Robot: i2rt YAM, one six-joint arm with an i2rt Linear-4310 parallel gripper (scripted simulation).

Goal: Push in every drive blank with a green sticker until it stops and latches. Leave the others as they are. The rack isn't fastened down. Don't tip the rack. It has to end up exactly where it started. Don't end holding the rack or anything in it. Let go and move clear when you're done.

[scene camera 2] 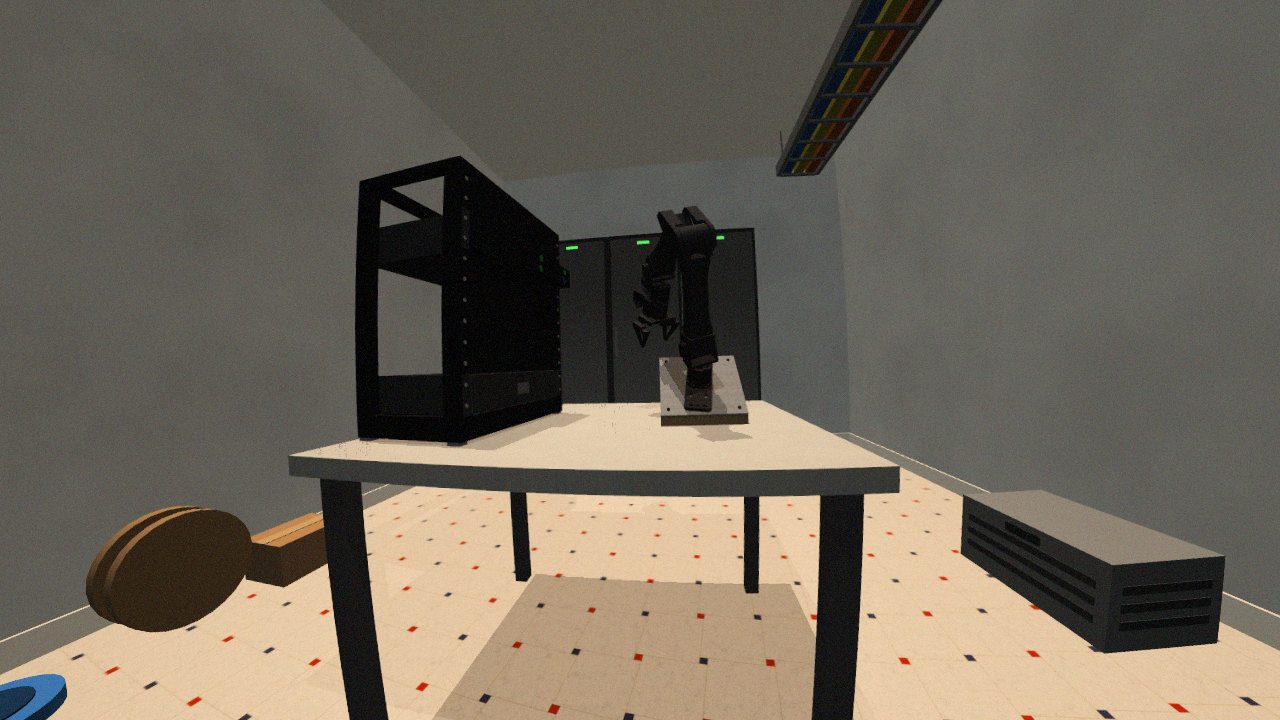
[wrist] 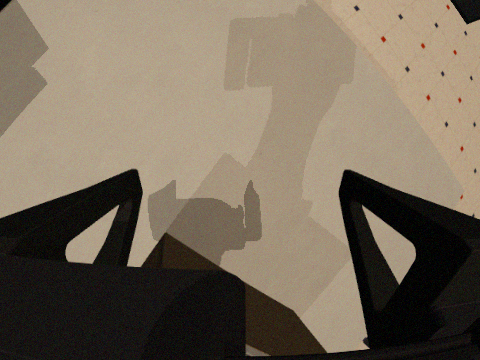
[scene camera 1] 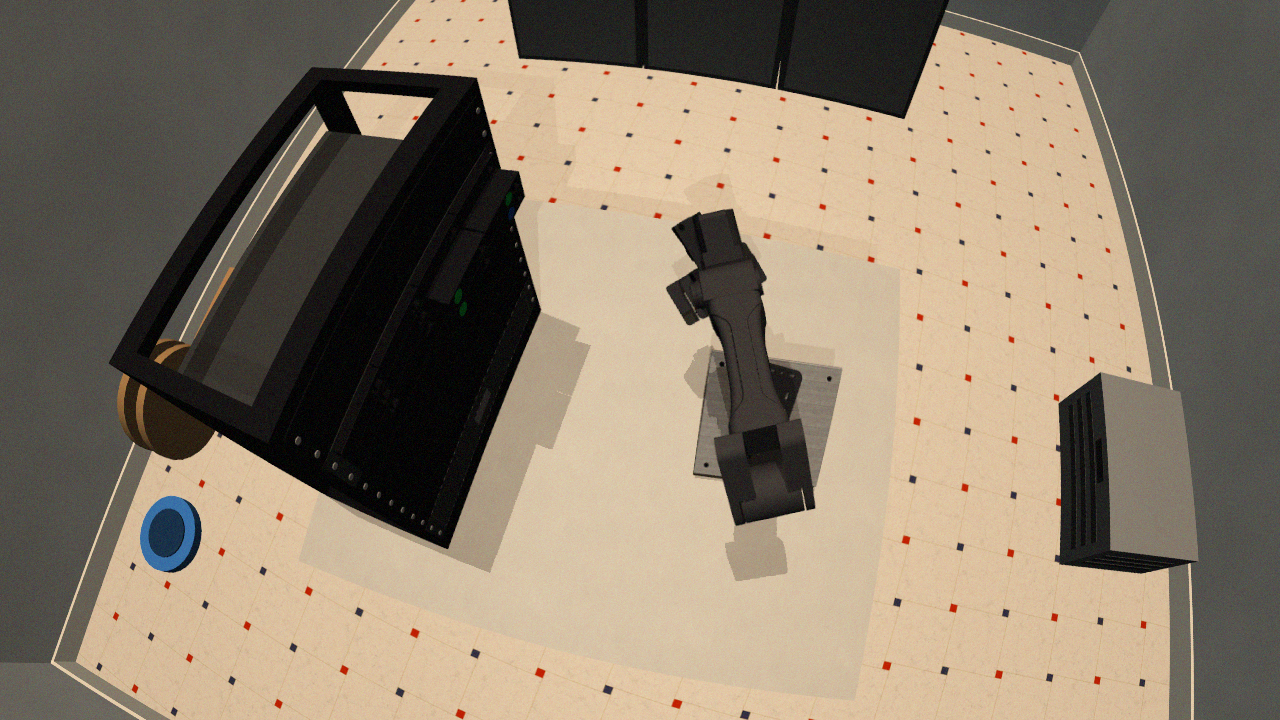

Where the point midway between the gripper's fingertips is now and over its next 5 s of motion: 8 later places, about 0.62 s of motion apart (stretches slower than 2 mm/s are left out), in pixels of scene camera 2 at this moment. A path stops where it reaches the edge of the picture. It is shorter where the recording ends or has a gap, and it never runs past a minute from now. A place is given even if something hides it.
The gripper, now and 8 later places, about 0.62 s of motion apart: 653,343; 645,333; 633,317; 625,300; 619,283; 616,271; 616,266; 607,267; 569,266
